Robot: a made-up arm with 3 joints. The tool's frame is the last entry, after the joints.
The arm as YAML. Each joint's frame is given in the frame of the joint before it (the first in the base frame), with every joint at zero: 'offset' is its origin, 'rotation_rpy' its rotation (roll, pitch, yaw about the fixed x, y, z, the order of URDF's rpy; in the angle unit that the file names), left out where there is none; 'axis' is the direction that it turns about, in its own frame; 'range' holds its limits. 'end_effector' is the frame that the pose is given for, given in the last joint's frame.
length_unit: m
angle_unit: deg
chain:
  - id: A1
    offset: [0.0, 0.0, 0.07]
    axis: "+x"
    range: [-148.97, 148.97]
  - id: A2
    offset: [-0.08, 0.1, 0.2]
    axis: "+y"
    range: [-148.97, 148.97]
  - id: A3
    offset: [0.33, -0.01, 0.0]
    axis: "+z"
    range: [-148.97, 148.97]
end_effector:
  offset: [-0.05, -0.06, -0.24]
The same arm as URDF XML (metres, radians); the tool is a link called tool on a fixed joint. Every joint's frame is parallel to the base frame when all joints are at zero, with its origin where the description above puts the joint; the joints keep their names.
<robot name="arm">
<link name="base_link"/>
<link name="link1"/>
<link name="link2"/>
<link name="link3"/>
<link name="tool"/>
<joint name="A1" type="revolute"><parent link="base_link"/><child link="link1"/><origin xyz="0 0 0.07"/><axis xyz="1 0 0"/><limit lower="-2.6" upper="2.6"/></joint>
<joint name="A2" type="revolute"><parent link="link1"/><child link="link2"/><origin xyz="-0.08 0.1 0.2"/><axis xyz="0 1 0"/><limit lower="-2.6" upper="2.6"/></joint>
<joint name="A3" type="revolute"><parent link="link2"/><child link="link3"/><origin xyz="0.33 -0.01 0"/><axis xyz="0 0 1"/><limit lower="-2.6" upper="2.6"/></joint>
<joint name="tool_joint" type="fixed"><parent link="link3"/><child link="tool"/><origin xyz="-0.05 -0.06 -0.24"/></joint>
</robot>

